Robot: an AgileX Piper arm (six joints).
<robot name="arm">
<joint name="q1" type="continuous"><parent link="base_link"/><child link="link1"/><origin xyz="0 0 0.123" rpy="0 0 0"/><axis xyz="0 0 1"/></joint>
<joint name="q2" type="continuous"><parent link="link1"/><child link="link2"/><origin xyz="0 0 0" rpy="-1.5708 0 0"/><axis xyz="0 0 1"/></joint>
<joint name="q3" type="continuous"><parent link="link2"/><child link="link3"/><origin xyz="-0.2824 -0.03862 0" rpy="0 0 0"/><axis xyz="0 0 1"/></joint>
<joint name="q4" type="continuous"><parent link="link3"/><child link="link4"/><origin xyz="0.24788 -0.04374 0" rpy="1.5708 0 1.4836"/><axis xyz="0 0 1"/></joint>
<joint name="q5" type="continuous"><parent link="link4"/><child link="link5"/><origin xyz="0 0 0" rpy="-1.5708 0 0"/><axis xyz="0 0 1"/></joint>
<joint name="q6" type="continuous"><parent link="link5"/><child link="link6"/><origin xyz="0 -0.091 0" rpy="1.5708 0 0"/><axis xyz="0 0 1"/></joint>
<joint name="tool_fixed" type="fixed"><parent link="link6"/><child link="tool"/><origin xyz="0 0 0" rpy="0 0 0"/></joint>
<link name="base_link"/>
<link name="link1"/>
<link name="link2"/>
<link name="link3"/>
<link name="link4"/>
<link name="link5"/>
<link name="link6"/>
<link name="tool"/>
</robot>
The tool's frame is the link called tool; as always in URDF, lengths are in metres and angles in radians. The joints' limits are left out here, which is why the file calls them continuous.
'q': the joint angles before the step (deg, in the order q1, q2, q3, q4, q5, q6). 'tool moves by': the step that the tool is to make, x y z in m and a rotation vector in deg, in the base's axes. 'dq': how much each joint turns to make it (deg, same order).
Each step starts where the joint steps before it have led.
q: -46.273 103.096 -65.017 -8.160 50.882 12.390
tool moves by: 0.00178 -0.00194 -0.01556 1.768 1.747 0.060
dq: 0.000 2.667 0.000 -0.067 -0.183 -0.001
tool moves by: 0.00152 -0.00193 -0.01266 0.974 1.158 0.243
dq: 0.000 2.164 0.000 -0.277 -0.666 0.001
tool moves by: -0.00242 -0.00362 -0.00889 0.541 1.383 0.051
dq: -0.554 1.523 0.000 -0.830 -0.189 -0.063
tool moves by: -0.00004 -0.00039 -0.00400 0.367 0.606 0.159
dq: 0.000 0.681 -0.001 -0.248 0.002 0.000
